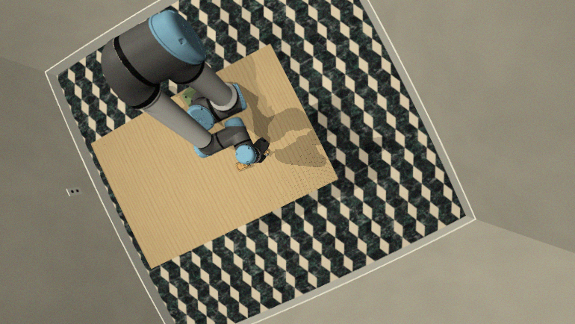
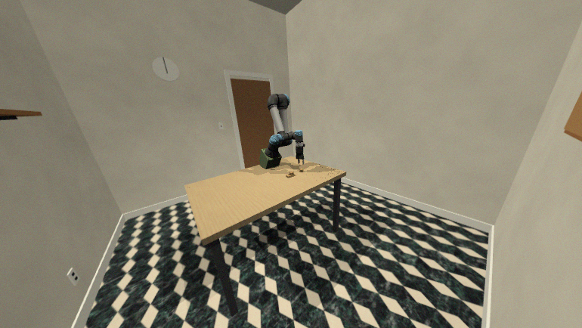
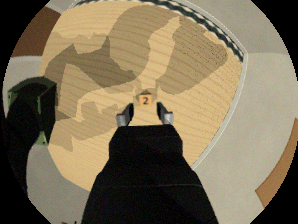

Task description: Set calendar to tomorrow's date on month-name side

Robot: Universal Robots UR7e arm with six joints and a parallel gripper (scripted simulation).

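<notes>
Right now my hand is 90 mm above the wooden cube. Round my hand: wooden tray 160 mm to the right, 100 mm below, 10 mm ahead.
</notes>
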